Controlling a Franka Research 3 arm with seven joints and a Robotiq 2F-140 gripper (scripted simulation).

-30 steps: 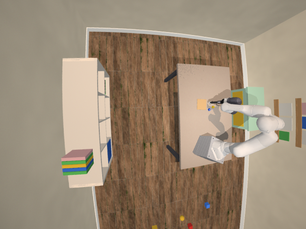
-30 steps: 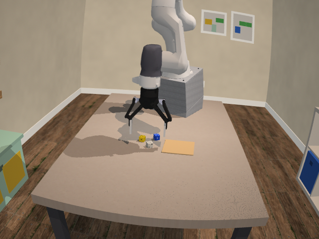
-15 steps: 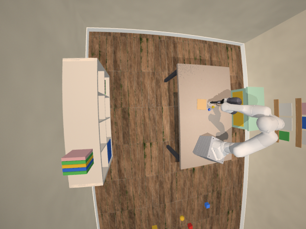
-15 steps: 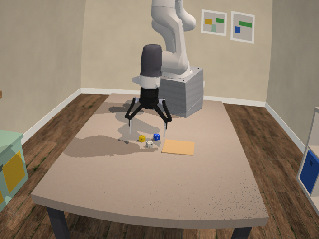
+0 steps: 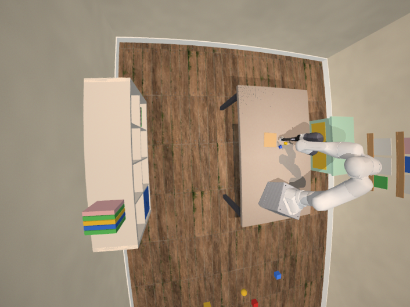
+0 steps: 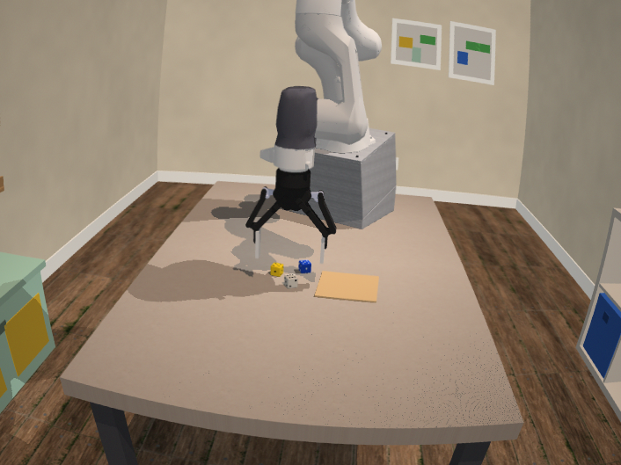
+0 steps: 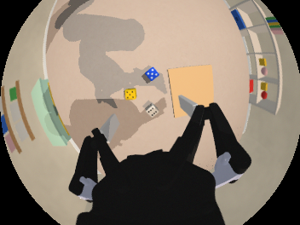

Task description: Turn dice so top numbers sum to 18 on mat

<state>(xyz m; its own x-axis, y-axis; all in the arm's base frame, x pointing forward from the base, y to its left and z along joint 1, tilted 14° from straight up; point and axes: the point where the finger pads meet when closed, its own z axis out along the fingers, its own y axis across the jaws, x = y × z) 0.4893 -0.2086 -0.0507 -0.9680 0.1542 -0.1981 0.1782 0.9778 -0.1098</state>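
Now: hand 6 cm past the blue die, 4 cm to the right of it and 6 cm above it. From my hand the other things lie so: white die 2 cm ahead, 6 cm below; then yellow die 4 cm behind, 2 cm to the right, 6 cm below; then mat 3 cm ahead, 14 cm to the left, 7 cm below.
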